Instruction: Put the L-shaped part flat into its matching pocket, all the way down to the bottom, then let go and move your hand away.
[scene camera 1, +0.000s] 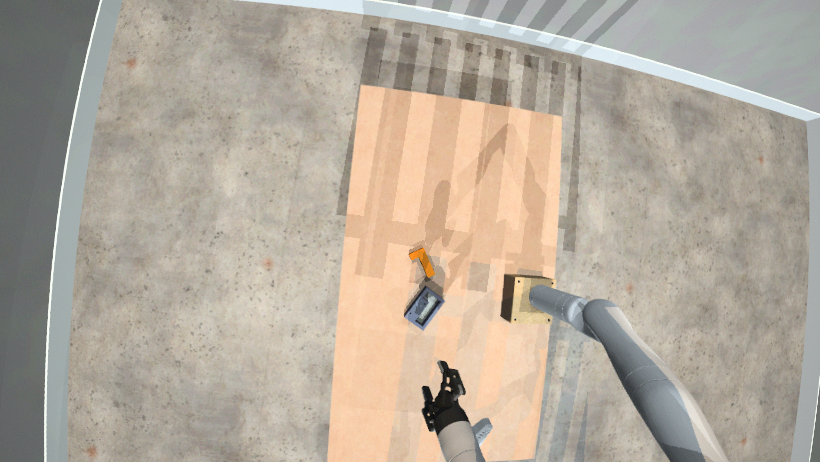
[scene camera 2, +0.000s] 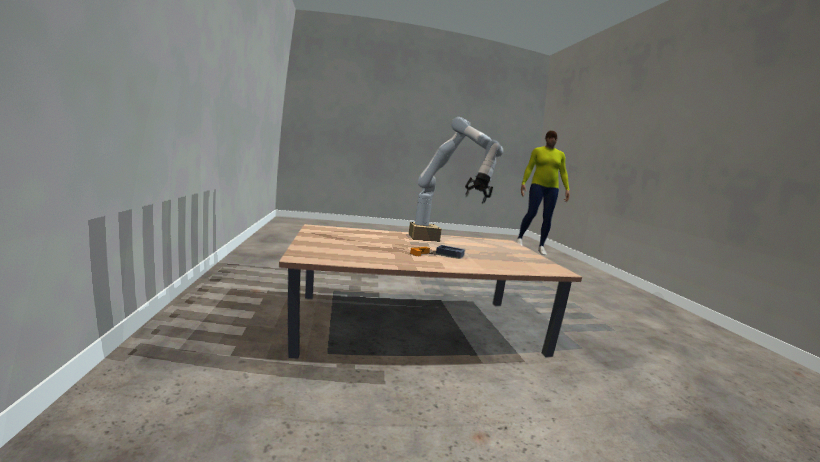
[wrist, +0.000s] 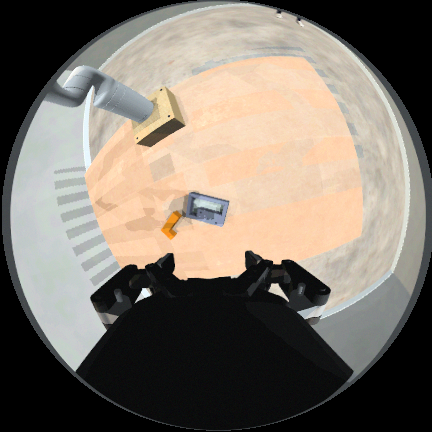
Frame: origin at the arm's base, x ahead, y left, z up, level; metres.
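Seen in the pictures: gripper, fingertip midpoint: (scene camera 1: 432, 374) (scene camera 2: 474, 199) (wrist: 209, 259); arm's base, link origin: (scene camera 1: 539, 296) (scene camera 2: 421, 224) (wrist: 143, 111).
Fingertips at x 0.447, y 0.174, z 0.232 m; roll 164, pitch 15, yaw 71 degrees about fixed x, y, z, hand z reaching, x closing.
Offsets run from my fingertips to a thing's top centre. "*": to the spot under its first point. Level surfaces: height alone.
The orange L-shaped part {dy -0.257, dx +0.009, dz -0.285 m} (scene camera 1: 425, 265) (scene camera 2: 419, 251) (wrist: 171, 226) lies on the table beside the blue-grey block {dy -0.090, dx -0.016, dz -0.279 m} (scene camera 1: 410, 315) (scene camera 2: 450, 251) (wrist: 220, 218), outside its pocket. The block holds the recessed pocket {* dy -0.088, dx -0.031, dz -0.311 m} (scene camera 1: 427, 307) (wrist: 207, 206), which is partly in shadow. My gripper (scene camera 1: 433, 375) (scene camera 2: 476, 196) (wrist: 209, 259) is open and empty. It hangs high above the table, off to the side of the block away from the L-shaped part. The exact outline of the pocket is hard to make out.
The wooden table {dz -0.315 m} (scene camera 1: 372, 355) (scene camera 2: 344, 265) (wrist: 310, 200) carries the robot's base box (scene camera 1: 514, 309) (scene camera 2: 424, 231) (wrist: 161, 131). The arm (scene camera 1: 636, 367) (scene camera 2: 440, 159) rises from it. A person in a yellow top (scene camera 2: 546, 166) stands on the floor behind the table, right of the arm.
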